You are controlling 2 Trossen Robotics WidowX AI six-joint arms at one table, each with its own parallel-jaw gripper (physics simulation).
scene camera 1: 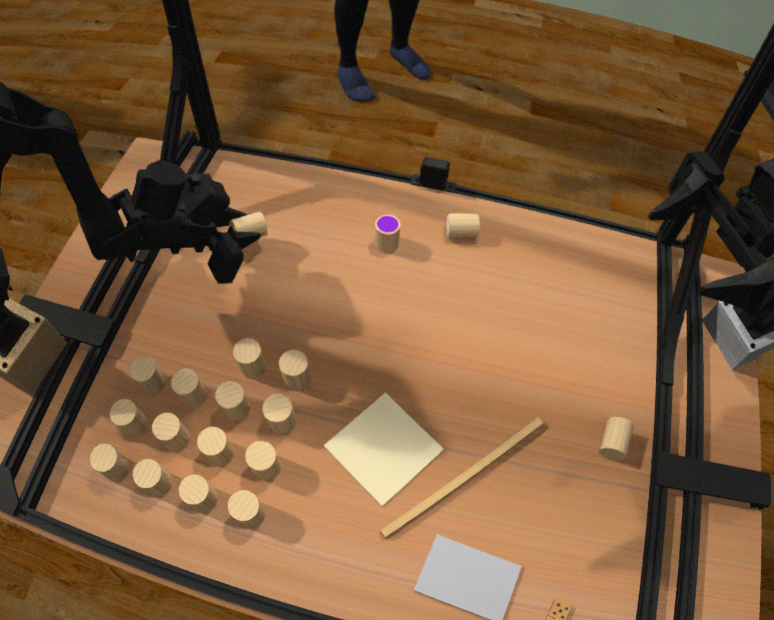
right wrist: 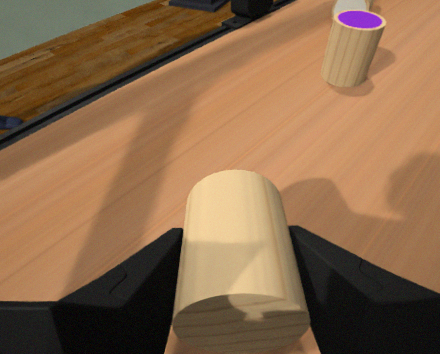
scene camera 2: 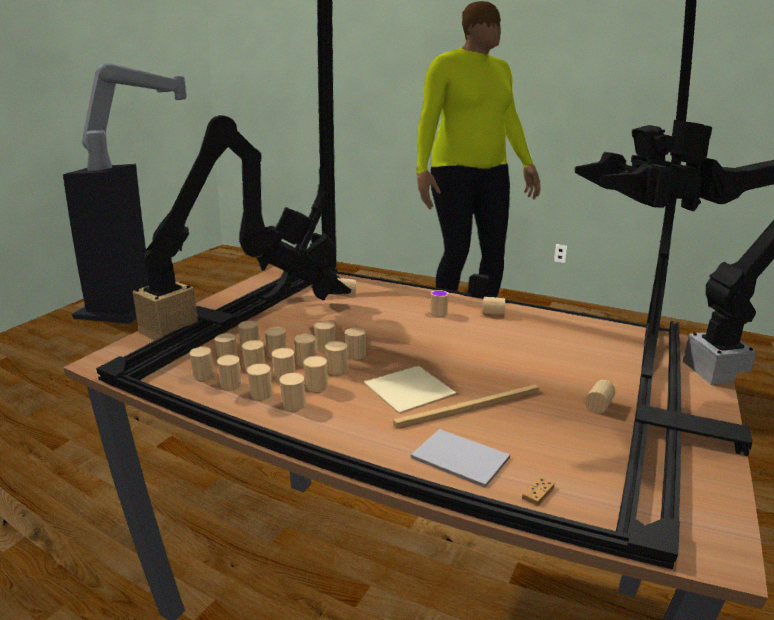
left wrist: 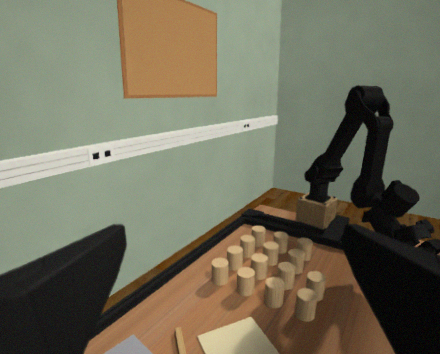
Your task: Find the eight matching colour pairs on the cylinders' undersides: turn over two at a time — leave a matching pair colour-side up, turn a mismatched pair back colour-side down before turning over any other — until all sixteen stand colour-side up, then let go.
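Where they show: left gripper, fingertip midpoint: [scene camera 1: 675, 251] [scene camera 2: 587, 174] [left wrist: 235, 235]; right gripper, fingertip midpoint: [scene camera 1: 254, 227] [right wrist: 235, 237] [scene camera 2: 348, 288]; left arm's base, link origin: [scene camera 1: 755, 317] [scene camera 2: 722, 342]; right arm's base, link origin: [scene camera 1: 3, 332] [scene camera 2: 162, 289] [left wrist: 317, 198].
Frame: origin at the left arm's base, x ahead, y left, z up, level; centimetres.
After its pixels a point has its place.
Several upright cylinders [scene camera 1: 214, 445] @[x 84.3, y -8.4, z -1.3 cm] [scene camera 2: 282, 363] @[x 84.5, y -7.2, z -2.4 cm] [left wrist: 259, 266] @[x 82.5, y -8.9, z -2.5 cm] stand bare wood up in rows at the left of scene camera 1. A cylinder with a purple top [scene camera 1: 387, 224] @[x 50.8, y -35.8, z -1.3 cm] [scene camera 2: 439, 293] @[x 50.8, y -35.7, z -1.3 cm] [right wrist: 359, 20] @[x 51.0, y -35.9, z -1.3 cm] stands upright at the back. My right gripper [scene camera 1: 249, 227] @[x 71.1, y -42.6, z -1.8 cm] [scene camera 2: 341, 289] @[x 71.1, y -42.6, z -1.8 cm] [right wrist: 235, 237] @[x 71.1, y -42.6, z -1.8 cm] is shut on a wooden cylinder [scene camera 1: 251, 223] @[x 71.4, y -41.6, z 0.4 cm] [scene camera 2: 350, 288] @[x 70.6, y -40.8, z -1.1 cm] [right wrist: 235, 215] @[x 71.6, y -42.5, z 0.6 cm], held on its side above the table at the back left. Its near end is bare wood in the right wrist view; its far end is hidden. My left gripper [scene camera 1: 678, 251] @[x 35.2, y 0.0, z 31.5 cm] [scene camera 2: 578, 170] @[x 35.2, y 0.0, z 31.5 cm] [left wrist: 235, 235] @[x 35.2, y 0.0, z 31.5 cm] is open and empty, high at the right.
One cylinder [scene camera 1: 465, 225] @[x 38.3, y -32.8, z -2.8 cm] [scene camera 2: 494, 306] @[x 38.6, y -32.3, z -3.6 cm] lies at the back with a pale end; another [scene camera 1: 616, 438] @[x 32.4, y 8.1, z -2.4 cm] [scene camera 2: 600, 395] @[x 32.7, y 10.0, z -2.8 cm] lies at the right. A yellow square [scene camera 1: 384, 448] @[x 62.5, y -2.8, z -6.0 cm], a wooden stick [scene camera 1: 462, 477] @[x 54.1, y 4.8, z -5.2 cm], a grey sheet [scene camera 1: 467, 576] @[x 58.3, y 17.5, z -5.7 cm] and a domino [scene camera 1: 559, 609] @[x 48.7, y 26.1, z -5.5 cm] lie toward the front. Black rails [scene camera 1: 549, 209] @[x 20.5, y -34.4, z -6.9 cm] border the table.
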